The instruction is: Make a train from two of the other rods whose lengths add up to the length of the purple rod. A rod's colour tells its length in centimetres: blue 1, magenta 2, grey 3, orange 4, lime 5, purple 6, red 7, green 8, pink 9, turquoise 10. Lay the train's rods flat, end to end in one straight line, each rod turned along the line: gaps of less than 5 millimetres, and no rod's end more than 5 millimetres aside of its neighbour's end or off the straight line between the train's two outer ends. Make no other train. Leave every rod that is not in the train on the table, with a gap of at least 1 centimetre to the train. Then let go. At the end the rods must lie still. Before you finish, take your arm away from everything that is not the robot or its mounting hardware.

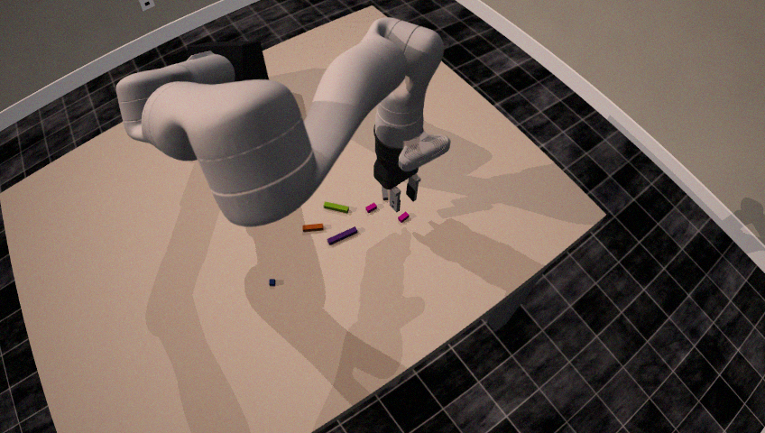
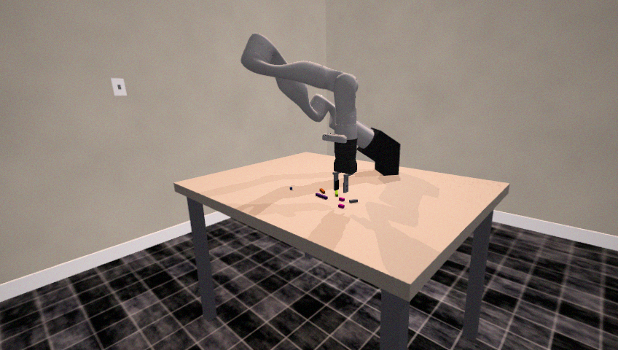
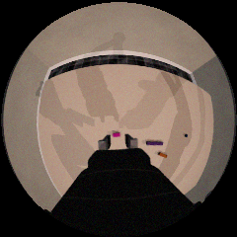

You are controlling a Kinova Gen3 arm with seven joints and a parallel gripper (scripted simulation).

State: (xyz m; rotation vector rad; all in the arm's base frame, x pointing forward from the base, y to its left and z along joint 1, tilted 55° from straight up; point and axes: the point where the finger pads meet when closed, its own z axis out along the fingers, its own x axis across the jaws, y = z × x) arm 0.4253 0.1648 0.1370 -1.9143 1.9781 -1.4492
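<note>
The orange rod is 13 cm behind my hand, 12 cm to the right of it and 7 cm below it. From my hand the other things lie so: lime rod 12 cm behind, 7 cm below, 6 cm to the right; purple rod 10 cm to the right, 7 cm below, 7 cm behind; grey rod 7 cm below, 6 cm behind, 3 cm to the left.
</note>
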